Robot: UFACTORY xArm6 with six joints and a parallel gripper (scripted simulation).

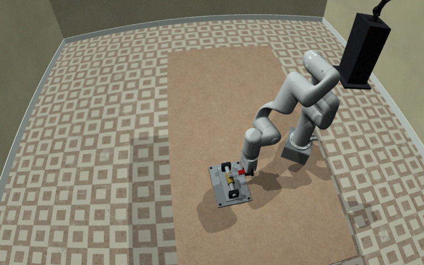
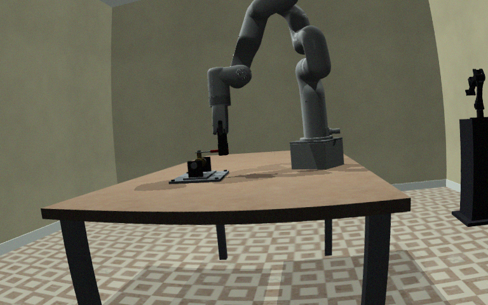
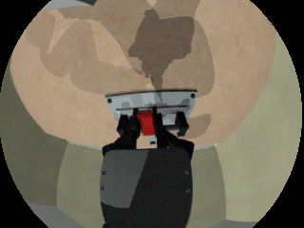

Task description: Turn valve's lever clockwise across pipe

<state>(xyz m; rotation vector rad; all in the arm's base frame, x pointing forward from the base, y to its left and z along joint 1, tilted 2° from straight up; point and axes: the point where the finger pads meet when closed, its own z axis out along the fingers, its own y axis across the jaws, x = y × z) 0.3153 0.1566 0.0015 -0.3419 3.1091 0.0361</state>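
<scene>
The red lever is 5 cm ahead of my hand and 1 cm to the left of it. Also, from my hand: base plate 9 cm below, 8 cm ahead, 2 cm to the left.
</scene>
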